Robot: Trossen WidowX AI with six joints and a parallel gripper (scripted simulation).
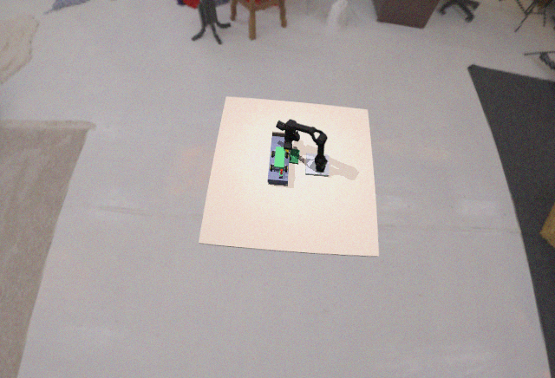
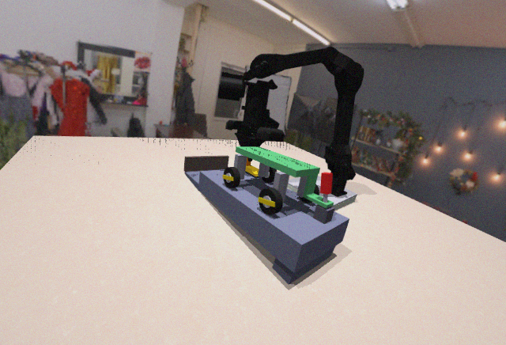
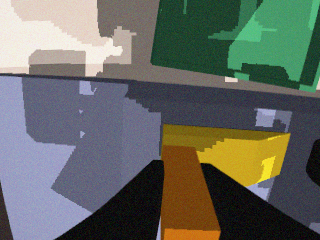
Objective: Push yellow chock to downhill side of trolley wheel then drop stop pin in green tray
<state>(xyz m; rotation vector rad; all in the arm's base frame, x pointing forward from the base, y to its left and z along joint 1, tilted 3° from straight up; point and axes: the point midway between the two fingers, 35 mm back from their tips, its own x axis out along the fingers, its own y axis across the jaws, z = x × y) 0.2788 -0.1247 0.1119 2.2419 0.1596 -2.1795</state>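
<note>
The red-headed stop pin lies 10 mm ahead of my gripper tip, 260 mm to the left of it and 40 mm above it. From my gripper tip the other things lie so: green tray (70 mm behind, 50 mm to the left, 100 mm below); dark end block (60 mm ahead, 120 mm to the right, 60 mm below); yellow chock (20 mm to the left, 10 mm below).
</note>
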